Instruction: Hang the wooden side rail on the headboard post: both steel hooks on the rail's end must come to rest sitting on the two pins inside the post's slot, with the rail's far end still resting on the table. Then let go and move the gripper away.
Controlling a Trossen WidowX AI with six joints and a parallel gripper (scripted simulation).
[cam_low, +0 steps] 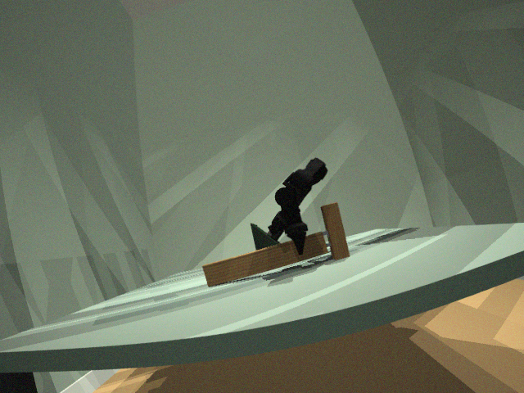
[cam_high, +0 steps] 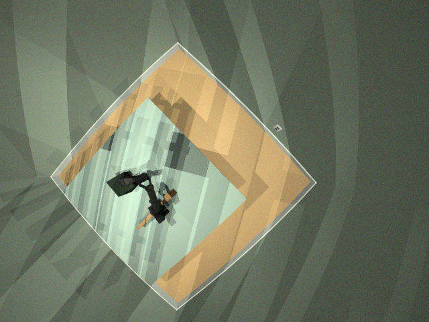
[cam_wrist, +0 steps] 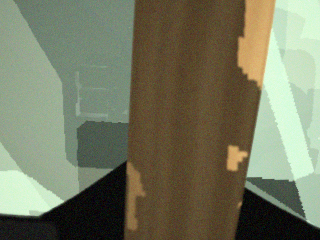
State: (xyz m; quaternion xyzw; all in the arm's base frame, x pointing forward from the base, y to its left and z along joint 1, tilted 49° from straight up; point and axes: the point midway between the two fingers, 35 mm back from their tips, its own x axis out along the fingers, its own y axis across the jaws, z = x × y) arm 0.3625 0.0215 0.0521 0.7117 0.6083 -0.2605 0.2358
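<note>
My gripper tip is now 10 mm short of the headboard post, 130 mm to the right of it and 40 mm below it.
</note>
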